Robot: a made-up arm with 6 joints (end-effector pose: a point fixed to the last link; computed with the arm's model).
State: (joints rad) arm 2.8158 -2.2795 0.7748 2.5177 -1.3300 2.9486
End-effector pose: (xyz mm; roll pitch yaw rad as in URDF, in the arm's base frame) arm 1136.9 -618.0 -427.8 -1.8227 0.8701 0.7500
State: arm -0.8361 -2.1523 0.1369 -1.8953 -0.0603 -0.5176
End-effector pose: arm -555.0 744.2 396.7 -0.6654 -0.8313 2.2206
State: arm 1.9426 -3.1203 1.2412 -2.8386 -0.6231 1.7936
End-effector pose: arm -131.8 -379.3 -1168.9 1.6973 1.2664 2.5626
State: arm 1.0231 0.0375 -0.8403 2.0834 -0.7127 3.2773
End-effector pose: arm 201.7 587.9 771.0 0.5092 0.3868 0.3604
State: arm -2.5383 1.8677 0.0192 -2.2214 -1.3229 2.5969
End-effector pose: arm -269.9 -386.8 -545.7 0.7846 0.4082 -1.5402
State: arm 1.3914 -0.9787 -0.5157 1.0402 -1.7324 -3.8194
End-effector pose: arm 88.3 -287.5 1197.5 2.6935 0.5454 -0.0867
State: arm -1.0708 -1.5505 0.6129 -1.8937 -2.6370 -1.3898
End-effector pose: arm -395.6 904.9 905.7 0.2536 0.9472 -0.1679
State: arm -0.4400 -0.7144 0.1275 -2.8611 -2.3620 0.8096
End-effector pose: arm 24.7 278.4 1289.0 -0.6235 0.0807 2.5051
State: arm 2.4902 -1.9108 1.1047 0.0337 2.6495 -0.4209
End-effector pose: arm 1292.2 -641.9 17.4 0.4619 0.6179 2.5097
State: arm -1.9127 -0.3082 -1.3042 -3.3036 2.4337 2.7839
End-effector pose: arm 216.8 -194.6 560.2 -2.8756 -0.2929 1.1191
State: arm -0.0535 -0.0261 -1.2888 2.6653 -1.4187 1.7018
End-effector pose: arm 295.5 227.2 544.7 1.5803 -0.1223 -0.5277
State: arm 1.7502 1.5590 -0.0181 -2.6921 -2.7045 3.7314
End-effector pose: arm -373.0 678.0 -367.3 -0.5834 -1.1280 2.1939
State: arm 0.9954 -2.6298 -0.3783 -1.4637 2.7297 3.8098
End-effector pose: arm -298.9 -514.5 135.8 0.5232 0.8317 0.3632
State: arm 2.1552 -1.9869 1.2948 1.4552 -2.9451 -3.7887
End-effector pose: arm 772.5 -1110.7 -465.4 -1.0097 -0.1599 1.9575
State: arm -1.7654 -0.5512 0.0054 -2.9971 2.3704 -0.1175
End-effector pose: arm 247.2 -143.5 1255.0 0.5985 1.3034 1.7658
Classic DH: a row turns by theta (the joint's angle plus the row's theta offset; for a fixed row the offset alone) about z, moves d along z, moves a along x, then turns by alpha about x. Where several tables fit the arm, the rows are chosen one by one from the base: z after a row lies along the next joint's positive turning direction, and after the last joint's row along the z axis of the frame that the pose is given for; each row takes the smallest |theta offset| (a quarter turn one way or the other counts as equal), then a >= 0, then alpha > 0; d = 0 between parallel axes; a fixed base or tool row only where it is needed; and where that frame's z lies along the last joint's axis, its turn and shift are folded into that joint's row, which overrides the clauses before.
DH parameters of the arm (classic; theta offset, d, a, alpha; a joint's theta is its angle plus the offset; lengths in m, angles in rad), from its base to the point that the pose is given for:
joint 1: 0 0.235 0 -1.5708
joint 2: -1.5708 0 0.8563 3.1416
joint 3: 0 0 0 -1.5708
joint 4: 0 -0.6132 0 1.5708
joint 5: 0 0.2731 0 -1.5708
joint 6: 1.5708 0 0 1.5708
tool (fixed): -1.5708 0 0 0

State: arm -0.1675 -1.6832 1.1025 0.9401 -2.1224 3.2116
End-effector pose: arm -1508.3 91.7 145.9 -2.2999 -0.2923 -0.9689
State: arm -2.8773 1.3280 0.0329 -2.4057 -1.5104 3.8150
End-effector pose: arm -740.3 -410.1 -199.1 -0.8591 -0.1438 -2.1336
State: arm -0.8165 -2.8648 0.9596 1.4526 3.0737 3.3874
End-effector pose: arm -392.3 370.5 -1186.0 -1.9889 -0.6730 -0.7302
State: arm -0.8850 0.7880 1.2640 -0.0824 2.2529 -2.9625
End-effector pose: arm 525.5 -1072.0 1099.9 -0.2590 -0.4101 2.3263
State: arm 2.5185 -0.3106 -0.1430 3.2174 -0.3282 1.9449
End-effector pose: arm -440.2 -19.0 1132.2 1.1117 -0.4948 2.5463
